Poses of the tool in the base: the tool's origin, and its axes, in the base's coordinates. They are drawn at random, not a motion.
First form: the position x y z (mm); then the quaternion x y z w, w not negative.
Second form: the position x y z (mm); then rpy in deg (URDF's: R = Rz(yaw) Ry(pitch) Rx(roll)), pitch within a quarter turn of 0, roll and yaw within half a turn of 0. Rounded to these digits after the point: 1 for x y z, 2 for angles.
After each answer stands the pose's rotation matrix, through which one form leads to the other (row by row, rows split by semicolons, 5 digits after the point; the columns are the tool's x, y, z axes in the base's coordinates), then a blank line. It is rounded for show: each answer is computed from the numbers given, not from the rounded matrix.
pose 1, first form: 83.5, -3.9, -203.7, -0.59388, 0.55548, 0.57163, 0.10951
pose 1, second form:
83.5, -3.9, -203.7, 122.56, 53.19, -116.85
-0.27063 -0.78497 -0.55730; -0.53458 -0.35890 0.76513; -0.80062 0.50498 -0.32250

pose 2, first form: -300.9, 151.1, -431.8, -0.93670, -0.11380, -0.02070, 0.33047
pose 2, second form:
-300.9, 151.1, -431.8, -141.80, -6.55, 11.58
0.97324 0.22688 -0.03644; 0.19951 -0.75568 0.62382; 0.11399 -0.61439 -0.78072

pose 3, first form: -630.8, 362.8, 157.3, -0.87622, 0.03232, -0.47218, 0.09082
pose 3, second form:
-630.8, 362.8, 157.3, -160.57, -55.24, -14.47
0.55201 0.02913 0.83333; -0.14240 -0.98141 0.12863; 0.82159 -0.18968 -0.53760

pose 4, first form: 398.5, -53.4, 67.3, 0.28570, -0.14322, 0.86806, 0.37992
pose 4, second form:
398.5, -53.4, 67.3, -2.27, -37.22, 133.49
-0.54807 -0.74142 0.38718; 0.57775 -0.67030 -0.46573; 0.60483 -0.03156 0.79573

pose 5, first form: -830.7, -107.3, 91.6, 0.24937, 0.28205, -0.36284, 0.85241
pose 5, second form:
-830.7, -107.3, 91.6, 17.10, 41.44, -39.61
0.57759 0.75925 0.29988; -0.47791 0.61232 -0.62981; -0.66181 0.22045 0.71652

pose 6, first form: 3.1, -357.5, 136.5, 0.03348, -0.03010, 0.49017, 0.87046
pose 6, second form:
3.1, -357.5, 136.5, 1.66, -4.89, 58.70
0.51765 -0.85537 -0.01958; 0.85134 0.51722 -0.08779; 0.08522 0.02878 0.99595

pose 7, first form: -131.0, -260.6, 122.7, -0.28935, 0.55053, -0.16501, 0.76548
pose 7, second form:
-131.0, -260.6, 122.7, -70.08, 48.36, -59.28
0.33937 -0.06597 0.93834; -0.57122 0.77810 0.26130; -0.74735 -0.62467 0.22638

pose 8, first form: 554.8, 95.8, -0.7, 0.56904, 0.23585, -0.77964, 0.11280
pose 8, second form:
554.8, 95.8, -0.7, -44.79, 70.14, 164.20
-0.32694 0.44431 -0.83409; 0.09253 -0.86330 -0.49613; -0.94051 -0.23938 0.24113

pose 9, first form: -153.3, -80.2, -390.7, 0.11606, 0.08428, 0.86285, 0.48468
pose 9, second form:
-153.3, -80.2, -390.7, 15.06, -6.81, 120.45
-0.50323 -0.81685 0.28198; 0.85598 -0.51596 0.03294; 0.11859 0.25795 0.95885

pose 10, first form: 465.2, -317.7, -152.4, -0.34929, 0.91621, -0.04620, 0.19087
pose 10, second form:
465.2, -317.7, -152.4, -166.71, 18.51, -136.09
-0.68313 -0.62240 0.38202; -0.65768 0.75173 0.04868; -0.31748 -0.21799 -0.92287

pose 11, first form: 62.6, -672.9, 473.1, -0.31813, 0.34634, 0.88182, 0.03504
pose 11, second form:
62.6, -672.9, 473.1, 46.54, 35.83, -168.72
-0.79513 -0.28216 -0.53680; -0.15857 -0.75764 0.63312; -0.58534 0.58853 0.55768

